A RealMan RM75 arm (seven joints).
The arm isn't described. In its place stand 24 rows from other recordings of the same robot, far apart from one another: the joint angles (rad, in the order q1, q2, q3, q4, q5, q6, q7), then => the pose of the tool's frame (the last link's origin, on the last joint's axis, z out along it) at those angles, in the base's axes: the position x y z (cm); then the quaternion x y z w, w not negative.
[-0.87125, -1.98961, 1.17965, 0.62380, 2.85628, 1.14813, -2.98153] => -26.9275 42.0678 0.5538 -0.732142 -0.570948 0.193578 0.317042
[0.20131, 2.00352, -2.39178, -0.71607, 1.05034, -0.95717, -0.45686] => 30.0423 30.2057 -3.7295 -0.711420 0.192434 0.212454 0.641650
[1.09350, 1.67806, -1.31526, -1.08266, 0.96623, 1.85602, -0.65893] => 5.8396 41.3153 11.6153 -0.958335 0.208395 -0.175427 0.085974
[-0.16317, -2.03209, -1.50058, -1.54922, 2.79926, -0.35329, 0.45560] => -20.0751 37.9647 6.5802 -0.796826 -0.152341 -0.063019 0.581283
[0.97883, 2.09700, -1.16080, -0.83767, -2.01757, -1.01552, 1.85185] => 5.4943 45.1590 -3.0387 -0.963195 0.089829 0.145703 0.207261
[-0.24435, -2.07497, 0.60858, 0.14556, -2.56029, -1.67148, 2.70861] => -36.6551 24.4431 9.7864 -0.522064 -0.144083 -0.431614 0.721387
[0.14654, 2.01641, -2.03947, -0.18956, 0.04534, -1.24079, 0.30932] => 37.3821 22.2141 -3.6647 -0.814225 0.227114 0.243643 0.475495
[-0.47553, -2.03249, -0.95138, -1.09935, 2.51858, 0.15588, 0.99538] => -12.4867 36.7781 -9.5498 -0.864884 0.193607 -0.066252 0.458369
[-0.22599, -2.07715, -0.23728, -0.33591, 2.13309, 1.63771, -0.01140] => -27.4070 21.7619 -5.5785 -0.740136 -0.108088 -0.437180 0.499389
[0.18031, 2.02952, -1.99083, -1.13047, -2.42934, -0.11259, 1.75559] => 25.7643 33.4188 -6.7938 -0.885409 -0.120897 -0.128253 0.430101
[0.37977, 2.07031, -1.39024, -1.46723, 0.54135, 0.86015, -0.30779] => 19.8478 40.0060 5.5825 -0.803584 0.384615 0.077841 0.447510
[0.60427, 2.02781, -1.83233, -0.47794, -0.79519, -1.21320, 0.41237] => 17.7202 33.1121 -8.6066 -0.919673 -0.179857 0.293161 0.189499
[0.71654, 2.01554, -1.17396, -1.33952, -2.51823, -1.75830, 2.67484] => 16.0290 36.7783 4.8451 -0.889509 0.410990 -0.131333 0.150375
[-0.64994, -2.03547, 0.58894, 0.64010, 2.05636, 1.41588, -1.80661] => -25.1350 38.2097 2.5572 -0.871291 -0.387891 -0.253998 0.160865
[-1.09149, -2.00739, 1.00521, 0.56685, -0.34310, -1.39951, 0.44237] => -18.0576 42.7119 -1.1858 -0.831766 -0.488446 0.201947 0.169717
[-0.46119, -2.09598, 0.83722, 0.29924, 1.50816, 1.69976, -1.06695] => -24.6146 28.2779 -3.2216 -0.857592 -0.202458 -0.457085 0.120918
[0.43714, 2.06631, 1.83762, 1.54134, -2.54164, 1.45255, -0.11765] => 19.4964 35.2478 4.2815 -0.794018 0.540500 -0.020524 0.277442
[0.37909, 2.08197, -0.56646, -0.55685, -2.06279, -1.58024, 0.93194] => 31.9189 27.2769 -0.9716 -0.947705 0.128879 0.220884 0.190931
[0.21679, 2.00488, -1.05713, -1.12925, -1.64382, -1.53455, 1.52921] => 25.2962 29.7456 6.1494 -0.942181 0.151100 0.236245 0.183447
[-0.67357, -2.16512, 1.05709, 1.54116, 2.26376, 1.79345, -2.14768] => -9.5378 33.9574 3.7451 -0.988695 -0.120126 -0.029739 0.084661
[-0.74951, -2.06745, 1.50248, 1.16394, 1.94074, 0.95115, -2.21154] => -5.5610 40.6603 -3.6084 -0.956466 -0.157137 -0.161641 0.185346
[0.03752, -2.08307, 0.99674, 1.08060, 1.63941, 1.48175, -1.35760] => -32.3065 22.6918 4.5470 -0.906974 -0.234764 -0.226491 0.266431
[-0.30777, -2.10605, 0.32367, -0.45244, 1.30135, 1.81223, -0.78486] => -27.7305 20.7784 -5.1077 -0.528070 -0.430972 -0.641572 0.351839
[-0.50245, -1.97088, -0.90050, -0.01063, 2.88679, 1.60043, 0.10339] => -28.6969 30.9896 0.6481 -0.809687 0.149433 -0.286338 0.489987
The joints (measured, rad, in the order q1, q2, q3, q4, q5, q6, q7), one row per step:
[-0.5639, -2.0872, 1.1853, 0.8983, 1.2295, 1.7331, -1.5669]
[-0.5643, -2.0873, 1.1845, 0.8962, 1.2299, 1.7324, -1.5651]
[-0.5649, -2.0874, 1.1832, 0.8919, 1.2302, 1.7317, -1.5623]
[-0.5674, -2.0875, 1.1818, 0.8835, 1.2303, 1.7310, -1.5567]
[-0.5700, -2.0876, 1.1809, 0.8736, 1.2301, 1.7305, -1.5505]
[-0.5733, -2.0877, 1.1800, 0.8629, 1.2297, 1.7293, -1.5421]
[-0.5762, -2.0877, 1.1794, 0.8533, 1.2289, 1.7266, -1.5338]
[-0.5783, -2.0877, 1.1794, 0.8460, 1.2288, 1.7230, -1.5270]
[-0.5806, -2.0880, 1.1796, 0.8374, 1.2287, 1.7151, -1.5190]
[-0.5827, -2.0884, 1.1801, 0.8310, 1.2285, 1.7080, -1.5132]
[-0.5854, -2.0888, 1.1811, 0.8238, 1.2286, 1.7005, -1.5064]
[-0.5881, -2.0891, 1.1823, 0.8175, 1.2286, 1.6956, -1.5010]
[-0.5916, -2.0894, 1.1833, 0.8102, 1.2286, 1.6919, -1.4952]
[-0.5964, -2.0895, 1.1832, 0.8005, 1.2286, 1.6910, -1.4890]
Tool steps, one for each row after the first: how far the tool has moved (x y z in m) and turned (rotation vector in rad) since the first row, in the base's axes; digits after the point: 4 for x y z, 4 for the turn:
[-0.0003, 0.0002, -0.0002, 0.0011, -0.0002, 0.0013]
[-0.0008, 0.0006, -0.0005, 0.0021, -0.0008, 0.0038]
[-0.0014, 0.0012, -0.0012, 0.0032, -0.0021, 0.0063]
[-0.0021, 0.0017, -0.0022, 0.0035, -0.0036, 0.0091]
[-0.0028, 0.0024, -0.0033, 0.0056, -0.0052, 0.0113]
[-0.0033, 0.0032, -0.0042, 0.0089, -0.0066, 0.0142]
[-0.0038, 0.0040, -0.0051, 0.0123, -0.0066, 0.0173]
[-0.0045, 0.0054, -0.0064, 0.0179, -0.0060, 0.0240]
[-0.0048, 0.0065, -0.0075, 0.0222, -0.0053, 0.0295]
[-0.0051, 0.0077, -0.0088, 0.0267, -0.0039, 0.0345]
[-0.0051, 0.0085, -0.0100, 0.0291, -0.0028, 0.0374]
[-0.0051, 0.0093, -0.0112, 0.0307, -0.0021, 0.0391]
[-0.0051, 0.0100, -0.0124, 0.0307, -0.0025, 0.0395]

